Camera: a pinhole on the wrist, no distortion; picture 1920 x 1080 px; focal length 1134.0 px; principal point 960.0 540.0 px. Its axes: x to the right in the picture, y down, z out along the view. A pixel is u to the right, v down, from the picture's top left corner.
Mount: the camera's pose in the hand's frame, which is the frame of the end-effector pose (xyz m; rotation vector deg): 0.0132 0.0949 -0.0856 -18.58 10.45 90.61
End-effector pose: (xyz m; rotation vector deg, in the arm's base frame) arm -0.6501 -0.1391 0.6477 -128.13 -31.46 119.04
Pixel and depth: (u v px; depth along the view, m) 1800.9 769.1 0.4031
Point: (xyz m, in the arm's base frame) -0.7283 -0.6801 0.5987
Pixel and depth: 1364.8 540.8 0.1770
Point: -0.6621 -0.3502 0.5893
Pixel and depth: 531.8 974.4 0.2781
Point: -0.8329 -0.2876 0.7188
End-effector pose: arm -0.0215 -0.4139 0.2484 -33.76 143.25 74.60
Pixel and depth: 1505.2 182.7 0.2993
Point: -0.2368 -0.1305 0.3635
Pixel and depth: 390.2 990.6 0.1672
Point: 0.0117 -0.2876 0.2699
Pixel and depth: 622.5 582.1 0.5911
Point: 0.0025 0.0930 0.0575
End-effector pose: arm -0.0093 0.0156 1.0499 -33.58 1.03 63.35
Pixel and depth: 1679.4 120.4 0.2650
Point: -0.2907 0.2475 0.9776
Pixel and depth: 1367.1 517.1 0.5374
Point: -0.4974 0.2967 1.1706
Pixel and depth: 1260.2 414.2 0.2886
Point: -0.2647 0.1866 1.0722
